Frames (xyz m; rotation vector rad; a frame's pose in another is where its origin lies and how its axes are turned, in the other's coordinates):
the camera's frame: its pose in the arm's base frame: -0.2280 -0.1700 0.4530 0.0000 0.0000 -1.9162
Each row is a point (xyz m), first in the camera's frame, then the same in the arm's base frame.
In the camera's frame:
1: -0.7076 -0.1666 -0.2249
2: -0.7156 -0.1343 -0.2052
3: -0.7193 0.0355 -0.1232
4: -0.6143 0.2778 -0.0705
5: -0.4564 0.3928 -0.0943
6: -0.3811 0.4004 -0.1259
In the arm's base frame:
1: -0.1452 0.5522 0.2281
2: -0.1121 0.5488 0.2478
3: 0.0489 0.4948 0.3298
4: 0.2414 0.3140 0.3825
5: 0.2961 0.1265 0.3587
6: 0.2778 0.0530 0.3271

